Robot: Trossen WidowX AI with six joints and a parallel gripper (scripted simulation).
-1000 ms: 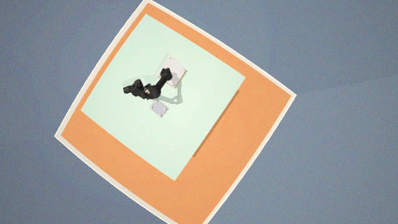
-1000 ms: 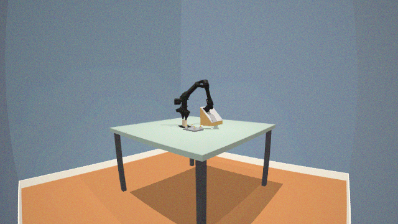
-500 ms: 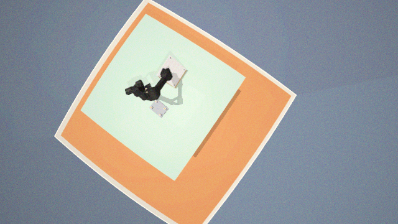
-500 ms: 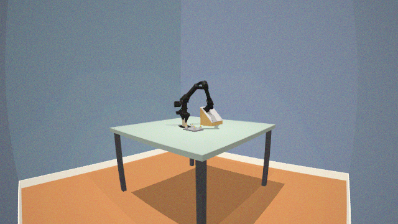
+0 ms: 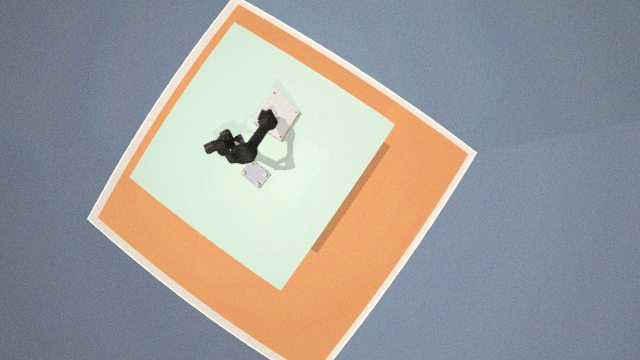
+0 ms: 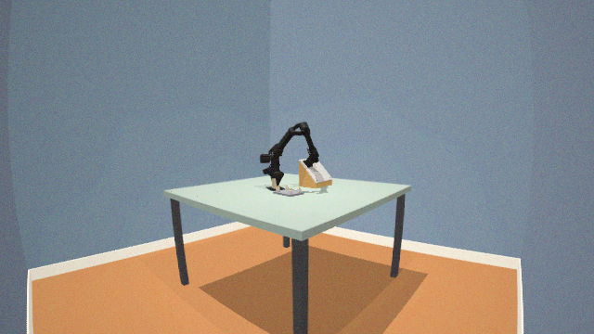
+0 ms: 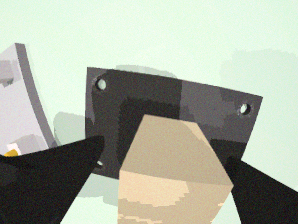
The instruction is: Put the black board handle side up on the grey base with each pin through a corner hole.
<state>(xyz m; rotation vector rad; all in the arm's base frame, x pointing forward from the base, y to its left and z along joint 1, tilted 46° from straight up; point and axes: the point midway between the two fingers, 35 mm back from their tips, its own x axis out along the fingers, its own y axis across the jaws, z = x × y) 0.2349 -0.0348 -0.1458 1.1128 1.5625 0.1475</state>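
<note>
Right now the grey base is 180 mm to the left of my gripper tip, 100 mm ahead of it and 20 mm below it. Round my gripper tip: black board: 10 mm below.
</note>
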